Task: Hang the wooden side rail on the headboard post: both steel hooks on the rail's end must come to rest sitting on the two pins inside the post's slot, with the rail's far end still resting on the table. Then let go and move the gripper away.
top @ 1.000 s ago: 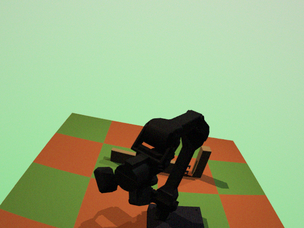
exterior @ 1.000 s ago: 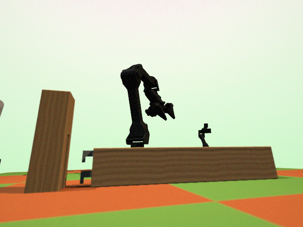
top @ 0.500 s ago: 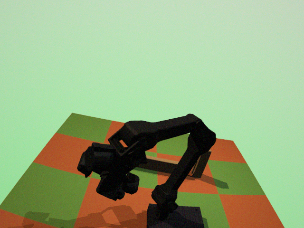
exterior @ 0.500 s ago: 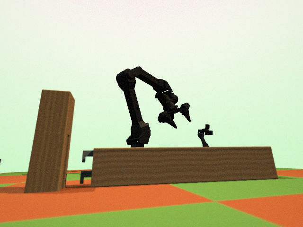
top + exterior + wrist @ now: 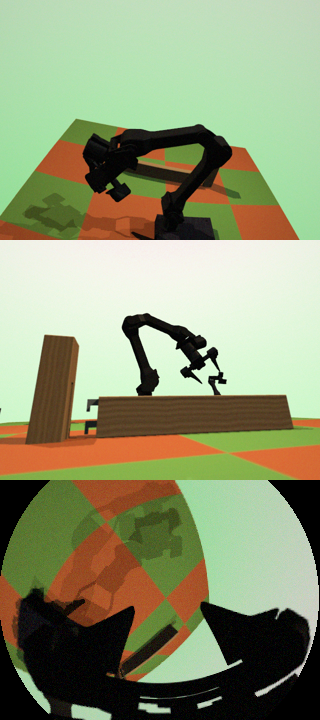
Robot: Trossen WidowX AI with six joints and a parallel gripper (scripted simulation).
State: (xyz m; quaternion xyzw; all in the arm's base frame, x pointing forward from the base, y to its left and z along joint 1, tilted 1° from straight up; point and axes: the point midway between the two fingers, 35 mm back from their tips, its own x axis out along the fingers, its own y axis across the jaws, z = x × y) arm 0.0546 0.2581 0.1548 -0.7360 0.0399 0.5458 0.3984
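Now: the headboard post 26 cm ahead of my gripper tip, 52 cm to the right of it and 9 cm below it.
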